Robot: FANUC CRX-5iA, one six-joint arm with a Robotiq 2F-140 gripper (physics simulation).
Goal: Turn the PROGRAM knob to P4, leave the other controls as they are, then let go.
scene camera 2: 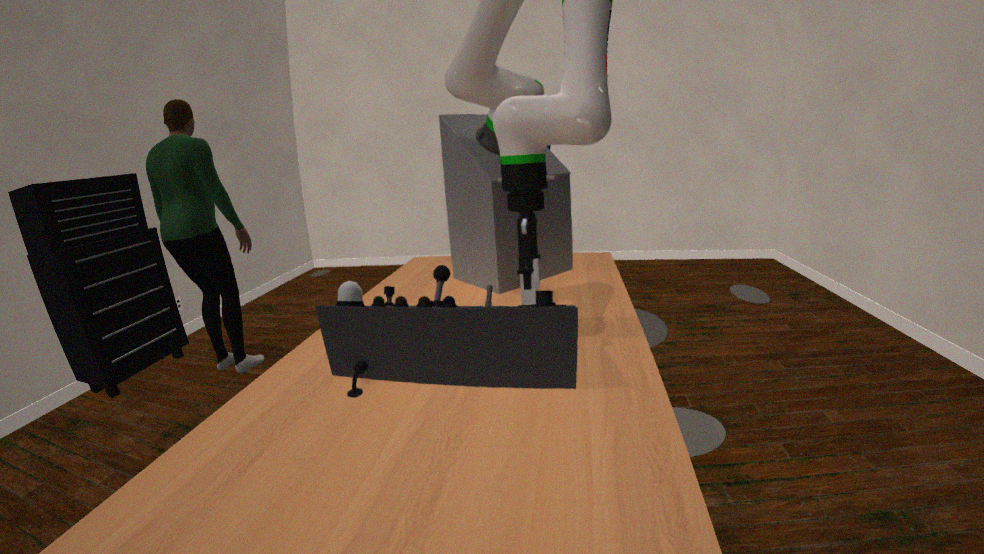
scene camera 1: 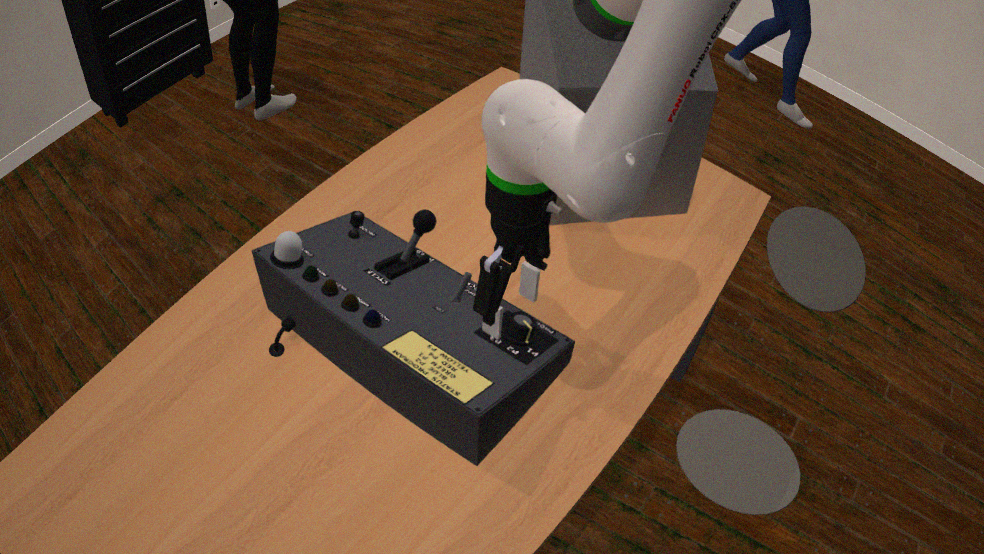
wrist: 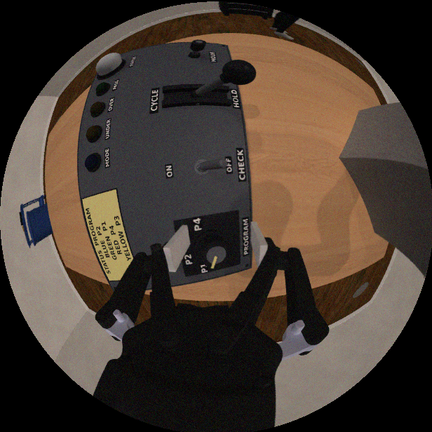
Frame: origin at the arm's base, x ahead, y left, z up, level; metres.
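Seen in the pictures: gripper, fingertip midpoint: point(scene camera 2: 531, 295) point(scene camera 1: 509, 314); arm's base, link origin: point(scene camera 2: 496, 142) point(scene camera 1: 609, 9).
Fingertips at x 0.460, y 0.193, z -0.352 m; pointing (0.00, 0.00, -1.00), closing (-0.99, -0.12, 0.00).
Observation:
Offsets run from my fingertips to a thing's middle. "*": to the spot under its first point.
The PROGRAM knob {dx +0.007, dy +0.028, dz -0.001 m} point(scene camera 1: 524, 323) point(scene camera 2: 544, 297) point(wrist: 216, 254) is a round dark knob with a yellow pointer line, on a black plate at the console's end. In the wrist view the pointer is turned toward P1; the P4 label point(wrist: 197, 224) is up and left of the knob. My gripper point(scene camera 1: 510, 302) point(scene camera 2: 530, 285) point(wrist: 218, 233) is open, with nothing between its fingers. In the wrist view its pale pads stand left and right of the knob, apart from it; the left pad hides the P3 label. In scene camera 2 a fingertip is low, close to the console top.
The console {dx +0.096, dy -0.141, dz -0.022 m} point(scene camera 1: 420, 309) point(scene camera 2: 447, 347) point(wrist: 145, 185) also bears the CHECK toggle {dx +0.013, dy -0.092, dz +0.004 m} point(scene camera 1: 462, 287) point(scene camera 2: 488, 295) point(wrist: 210, 165), near the gripper, and the ball-topped CYCLE/HOLD lever {dx -0.017, dy -0.217, dz +0.040 m} point(scene camera 1: 424, 221) point(scene camera 2: 441, 273) point(wrist: 239, 72). Farther off are a white dome {* dx +0.214, dy -0.302, dz +0.082 m} point(scene camera 1: 287, 246), several small lamps and a MODE switch {dx +0.055, dy -0.328, dz -0.003 m} point(scene camera 1: 356, 220).

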